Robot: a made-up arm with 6 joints.
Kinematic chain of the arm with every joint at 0, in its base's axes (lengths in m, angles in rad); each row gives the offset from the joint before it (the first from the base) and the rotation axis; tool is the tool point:
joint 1: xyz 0 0 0.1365 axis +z
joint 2: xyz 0 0 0 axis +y
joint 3: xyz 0 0 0.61 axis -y
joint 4: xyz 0 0 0 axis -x
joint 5: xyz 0.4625 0 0 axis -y
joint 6: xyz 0 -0.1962 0 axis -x
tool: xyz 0 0 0
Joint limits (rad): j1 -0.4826..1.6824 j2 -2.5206..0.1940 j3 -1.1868..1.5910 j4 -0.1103..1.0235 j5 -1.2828..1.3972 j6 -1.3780..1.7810
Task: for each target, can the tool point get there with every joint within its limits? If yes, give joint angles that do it. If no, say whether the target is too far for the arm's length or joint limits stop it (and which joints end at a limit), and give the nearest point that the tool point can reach.
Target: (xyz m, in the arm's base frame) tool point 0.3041 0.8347 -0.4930
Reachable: no: joint limits stop it (at a limit: joint 2, joint 4) | nearest point 0.1318 0.3617 0.3136 | short by 0.951 m
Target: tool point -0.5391 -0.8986 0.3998
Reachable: yes | joints 0.8424 -1.4394 1.2719 0.0535 0.4159 -1.1313
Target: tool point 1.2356 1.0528 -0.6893
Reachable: no: too far | nearest point 0.3666 0.3124 0.3926 | short by 1.573 m
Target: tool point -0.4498 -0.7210 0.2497
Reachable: yes | joints 0.8104 -2.0203 -0.0121 0.5122 1.1293 -0.3892
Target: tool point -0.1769 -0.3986 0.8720
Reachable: yes | joints 0.7476 -1.0858 -0.0151 0.5020 -0.9577 0.8321
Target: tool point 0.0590 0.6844 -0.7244
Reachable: no: joint limits stop it (at a limit: joint 1, joint 2, joint 3, joint 4) | nearest point -0.4709 0.1315 -0.8358 | short by 0.774 m
